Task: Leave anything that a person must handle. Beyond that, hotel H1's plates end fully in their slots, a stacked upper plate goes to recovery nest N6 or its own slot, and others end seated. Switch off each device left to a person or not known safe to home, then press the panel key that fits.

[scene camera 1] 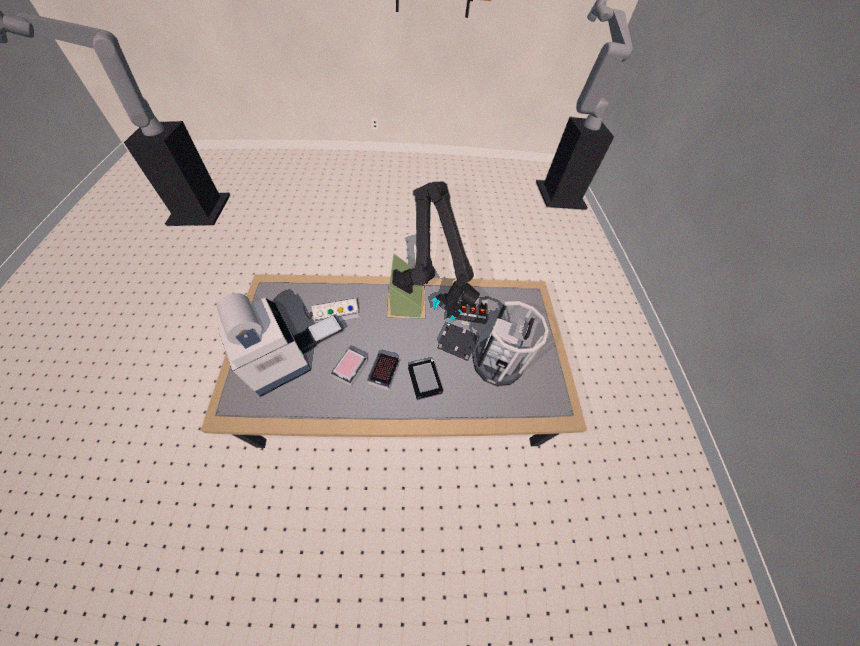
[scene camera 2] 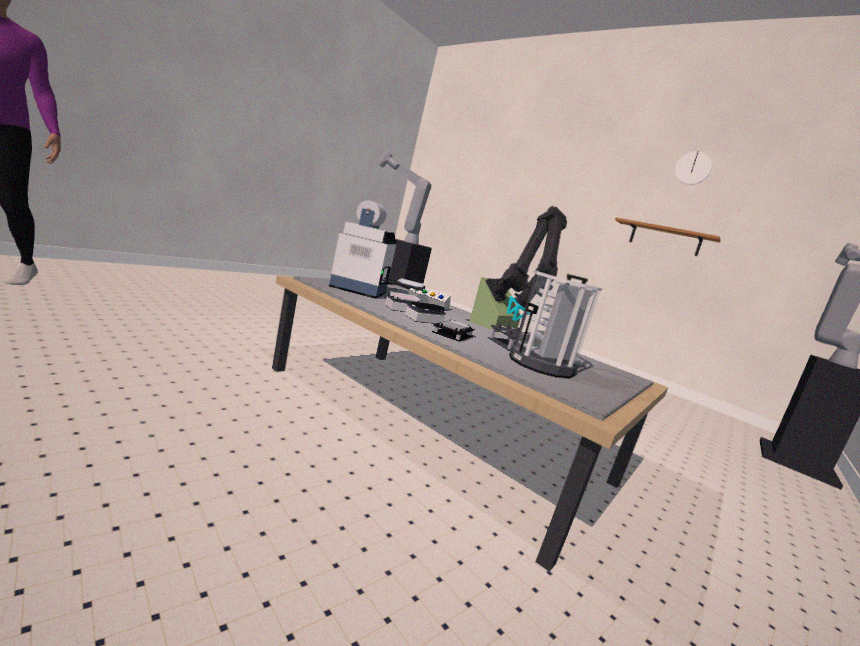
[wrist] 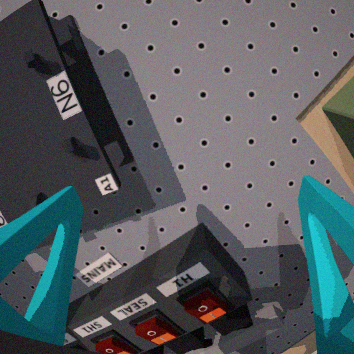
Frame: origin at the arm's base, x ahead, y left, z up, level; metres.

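Where they show: gripper, fingertip midpoint: (scene camera 1: 441, 316) (scene camera 2: 510, 316) (wrist: 185, 192); arm's base at its link origin: (scene camera 1: 401, 282) (scene camera 2: 494, 290).
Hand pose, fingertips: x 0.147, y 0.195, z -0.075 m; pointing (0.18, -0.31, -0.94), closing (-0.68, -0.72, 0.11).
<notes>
Things, the pixels of their centre, and the offset from my fingertips.
- MAINS switch box at the middle of its body: (wrist: 159, 342) (scene camera 1: 468, 306) dx -0.113, dy +0.156, dz -0.073 m
- red rockers labelled H1 at the middle of its body: (wrist: 206, 307) dx -0.095, dy +0.076, dz -0.053 m
- SEAL at the middle of its body: (wrist: 156, 331) dx -0.085, dy +0.125, dz -0.053 m
- SH1 at the middle of its body: (wrist: 114, 349) dx -0.076, dy +0.174, dz -0.053 m
- dark nest N6 at the middle of its body: (scene camera 2: 511, 337) (scene camera 1: 458, 341) dx +0.106, dy +0.080, dz -0.062 m
- Hotel at the middle of its body: (scene camera 2: 554, 320) (scene camera 1: 507, 344) dx +0.205, dy +0.274, dz +0.077 m
- pink-topped plate at the middle of its body: (scene camera 1: 349, 364) (scene camera 2: 405, 296) dx +0.239, dy -0.429, dz -0.038 m
- dark red plate at the middle of its body: (scene camera 2: 427, 305) (scene camera 1: 384, 368) dx +0.263, dy -0.268, dz -0.033 m
- key panel at the middle of its body: (scene camera 1: 335, 310) (scene camera 2: 429, 297) dx -0.072, dy -0.529, dz -0.058 m
- white machine at the middle of its body: (scene camera 1: 259, 340) (scene camera 2: 367, 247) dx +0.214, dy -0.774, dz +0.128 m
- pale plate at the middle of its body: (scene camera 1: 324, 328) (scene camera 2: 411, 283) dx +0.076, dy -0.551, dz +0.006 m
- black frame-like nest at the middle of its body: (scene camera 2: 454, 329) (scene camera 1: 425, 378) dx +0.294, dy -0.085, dz -0.077 m
My gripper (scene camera 1: 444, 310) (scene camera 2: 515, 308) (wrist: 185, 192) is open and empty, above the MAINS switch box (scene camera 1: 473, 318) (wrist: 200, 250). In the wrist view the red rockers labelled H1 (wrist: 204, 305), SEAL (wrist: 156, 329) and SH1 (wrist: 114, 346) show orange lower parts. The dark nest N6 (scene camera 1: 456, 340) (wrist: 30, 120) is beside the box; no plate shows on its visible part. Hotel (scene camera 1: 510, 347) (scene camera 2: 564, 326) stands at the right; its plates' seating is unclear. A pink-topped plate (scene camera 1: 349, 364) and a dark red plate (scene camera 1: 383, 368) rest front centre. The key panel (scene camera 1: 335, 308) has several coloured keys.
A white machine (scene camera 1: 269, 358) (scene camera 2: 361, 260) stands at the left, with a pale plate (scene camera 1: 325, 329) on its extended tray. A black frame-like nest (scene camera 1: 411, 378) lies front centre. A green block (scene camera 1: 405, 300) (scene camera 2: 486, 305) stands behind. A person (scene camera 2: 13, 90) stands beyond the table.
</notes>
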